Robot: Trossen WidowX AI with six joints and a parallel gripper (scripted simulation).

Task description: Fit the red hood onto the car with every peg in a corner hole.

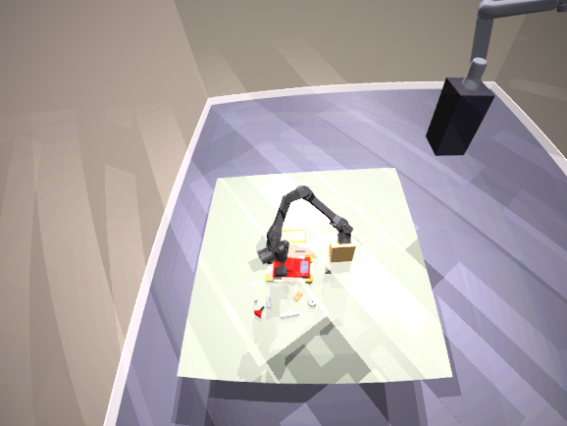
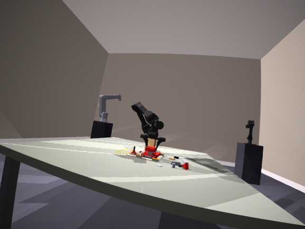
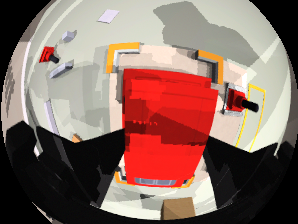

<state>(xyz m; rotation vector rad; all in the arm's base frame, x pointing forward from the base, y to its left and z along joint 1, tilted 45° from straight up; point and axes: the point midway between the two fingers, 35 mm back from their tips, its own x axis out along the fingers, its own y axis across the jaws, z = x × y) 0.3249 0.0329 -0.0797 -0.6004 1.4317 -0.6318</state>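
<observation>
Right now the red hood is 1 cm above my gripper tip.
</observation>
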